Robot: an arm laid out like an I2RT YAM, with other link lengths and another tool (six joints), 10 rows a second.
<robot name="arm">
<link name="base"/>
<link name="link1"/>
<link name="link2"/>
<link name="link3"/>
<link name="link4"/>
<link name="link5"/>
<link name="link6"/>
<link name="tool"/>
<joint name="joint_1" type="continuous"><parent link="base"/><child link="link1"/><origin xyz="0.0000 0.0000 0.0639" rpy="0.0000 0.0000 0.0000"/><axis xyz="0 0 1"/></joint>
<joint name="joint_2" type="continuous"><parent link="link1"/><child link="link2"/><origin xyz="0.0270 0.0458 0.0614" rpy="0.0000 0.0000 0.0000"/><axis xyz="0 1 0"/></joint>
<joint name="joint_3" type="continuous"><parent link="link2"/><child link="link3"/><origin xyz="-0.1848 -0.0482 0.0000" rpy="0.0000 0.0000 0.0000"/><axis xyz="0 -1 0"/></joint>
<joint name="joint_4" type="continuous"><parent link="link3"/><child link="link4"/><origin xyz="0.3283 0.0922 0.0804" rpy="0.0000 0.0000 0.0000"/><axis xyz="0 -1 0"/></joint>
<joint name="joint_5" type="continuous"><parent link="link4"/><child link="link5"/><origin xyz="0.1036 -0.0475 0.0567" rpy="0.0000 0.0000 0.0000"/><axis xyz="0 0 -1"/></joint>
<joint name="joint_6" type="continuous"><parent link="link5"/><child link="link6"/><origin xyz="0.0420 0.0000 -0.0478" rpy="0.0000 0.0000 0.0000"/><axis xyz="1 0 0"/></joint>
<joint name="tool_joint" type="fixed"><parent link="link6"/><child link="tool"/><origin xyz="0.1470 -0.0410 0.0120" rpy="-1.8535 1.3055 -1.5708"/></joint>
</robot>
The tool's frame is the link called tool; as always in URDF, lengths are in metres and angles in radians. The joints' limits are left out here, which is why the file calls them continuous.
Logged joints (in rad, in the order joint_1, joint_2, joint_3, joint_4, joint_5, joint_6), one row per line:
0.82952, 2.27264, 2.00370, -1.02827, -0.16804, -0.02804
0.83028, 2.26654, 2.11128, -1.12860, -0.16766, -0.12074
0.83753, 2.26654, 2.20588, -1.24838, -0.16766, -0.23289
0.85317, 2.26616, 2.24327, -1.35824, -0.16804, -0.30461
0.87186, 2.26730, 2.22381, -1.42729, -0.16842, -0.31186
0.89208, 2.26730, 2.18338, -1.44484, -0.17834, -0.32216
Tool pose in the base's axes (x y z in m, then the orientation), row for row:
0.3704, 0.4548, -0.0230, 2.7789, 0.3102, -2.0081
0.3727, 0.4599, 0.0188, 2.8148, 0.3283, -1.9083
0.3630, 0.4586, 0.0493, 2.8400, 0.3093, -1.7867
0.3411, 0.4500, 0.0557, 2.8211, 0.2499, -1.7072
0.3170, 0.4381, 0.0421, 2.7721, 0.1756, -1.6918
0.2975, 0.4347, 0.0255, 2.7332, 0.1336, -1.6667
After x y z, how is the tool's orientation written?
As angles about the fixed x, y, z axes (roll, pitch, yaw), in radians.
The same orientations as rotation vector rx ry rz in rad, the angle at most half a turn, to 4 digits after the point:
-1.6784, 2.4776, 0.7139
-1.7927, 2.3880, 0.6874
-1.9486, 2.3081, 0.6526
2.0548, -2.2618, -0.6244
2.0057, -2.1906, -0.5888
1.9859, -2.1262, -0.5768

